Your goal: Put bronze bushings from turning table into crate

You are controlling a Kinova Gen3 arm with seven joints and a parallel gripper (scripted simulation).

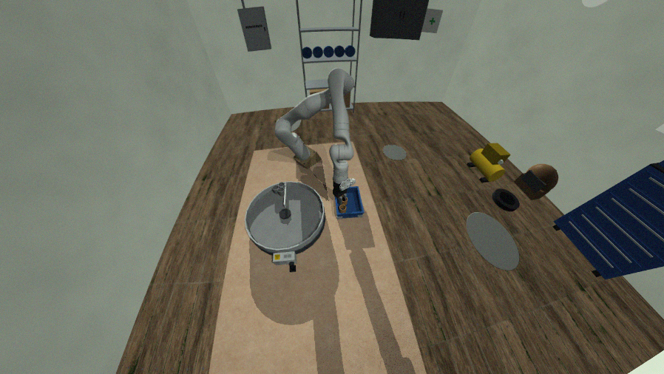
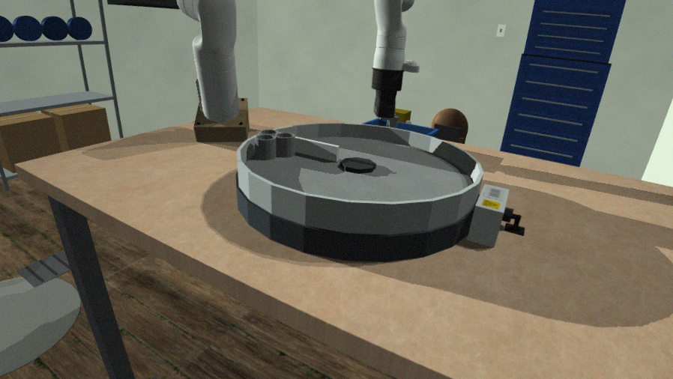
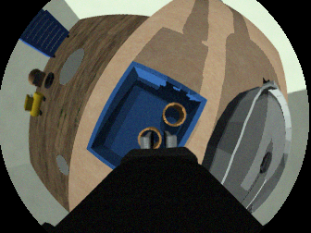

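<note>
The blue crate lies 10 mm ahead of my hand, 30 mm to the left of it and 20 mm below it. From my hand the other things lie so: grey turning table: 20 mm ahead, 330 mm to the right, 10 mm above.
</note>
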